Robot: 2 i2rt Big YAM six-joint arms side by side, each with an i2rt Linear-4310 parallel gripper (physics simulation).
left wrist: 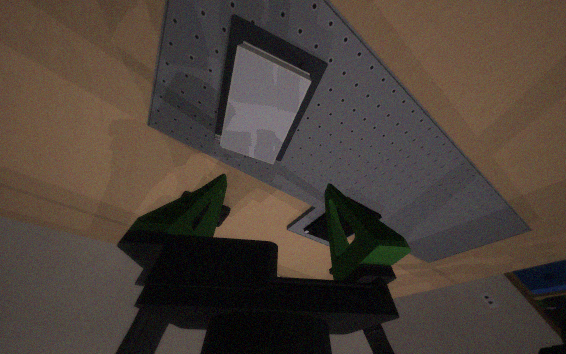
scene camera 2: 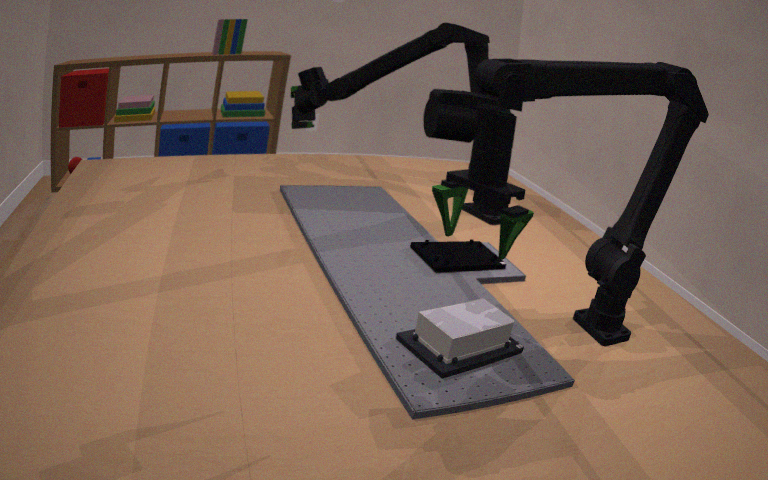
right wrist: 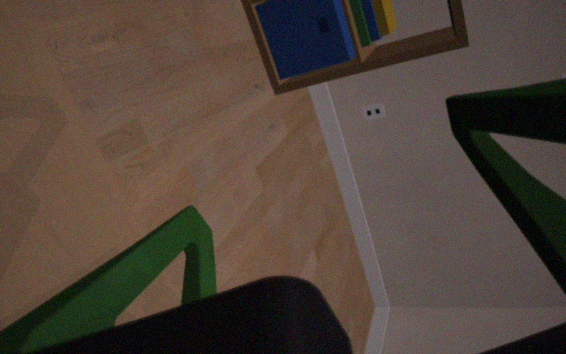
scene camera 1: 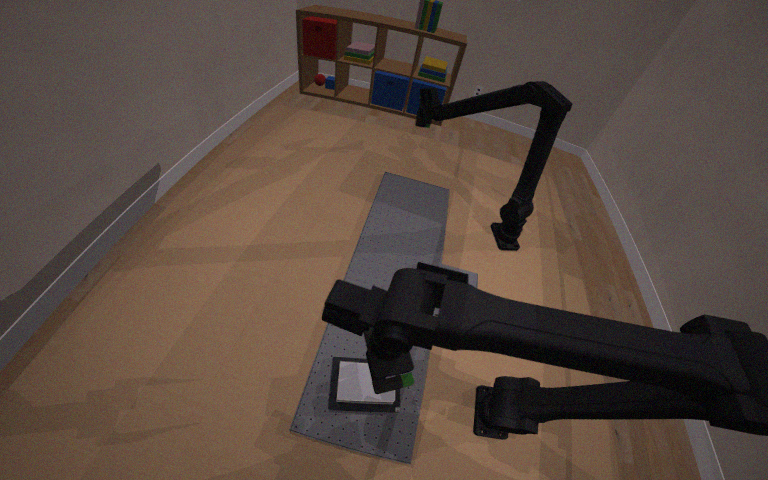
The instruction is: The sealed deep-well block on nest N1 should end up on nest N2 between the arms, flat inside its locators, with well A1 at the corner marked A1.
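Places are measured from the left arm's base along level axes (x left, y ahead, z down), in centimetres.
Where they show: left gripper, fingertip midpoint: (left wrist: 277, 183) (scene camera 2: 475, 247) (scene camera 1: 378, 357); right gripper, fingertip midpoint: (scene camera 2: 293, 111) (right wrist: 319, 169); left arm's base at its link origin: (left wrist: 204, 208) (scene camera 2: 601, 329) (scene camera 1: 490, 412); right arm's base at its link origin: (scene camera 2: 486, 215) (scene camera 1: 503, 237).
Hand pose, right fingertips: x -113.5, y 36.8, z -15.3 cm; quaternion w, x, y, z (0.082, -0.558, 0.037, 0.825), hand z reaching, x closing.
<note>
Each offset is from my right fingertips to the top centre of the thing. Level surfaces: height alone.
The white sealed block {dx +113.7, dy -4.2, dz +8.6 cm} (scene camera 1: 353, 382) (scene camera 2: 464, 328) (left wrist: 265, 105) sits on the dark nest N1 {dx +113.7, dy -4.2, dz +11.8 cm} (scene camera 1: 334, 396) (scene camera 2: 444, 370) (left wrist: 315, 67) near the plate's front end. The dark nest N2 {dx +81.5, dy -19.2, dz +11.8 cm} (scene camera 2: 458, 257) (left wrist: 320, 229) bears no block in scene camera 2; the left arm mostly hides it in scene camera 1. The A1 marks are too small to read. My left gripper (scene camera 2: 475, 247) (left wrist: 277, 183) is open and empty, pointing down, high above the plate, behind the block in scene camera 2. My right gripper (right wrist: 319, 169) is open and empty, held high at the far end, away from both nests.
The grey perforated plate {dz +14.0 cm} (scene camera 1: 396, 226) (scene camera 2: 339, 226) (left wrist: 390, 120) lies under the nests, with a side extension under N2. The left arm (scene camera 1: 543, 325) (scene camera 2: 589, 79) reaches over the plate's side. A wooden shelf unit (scene camera 1: 390, 20) (scene camera 2: 169, 57) with bins and books stands behind the far end.
</note>
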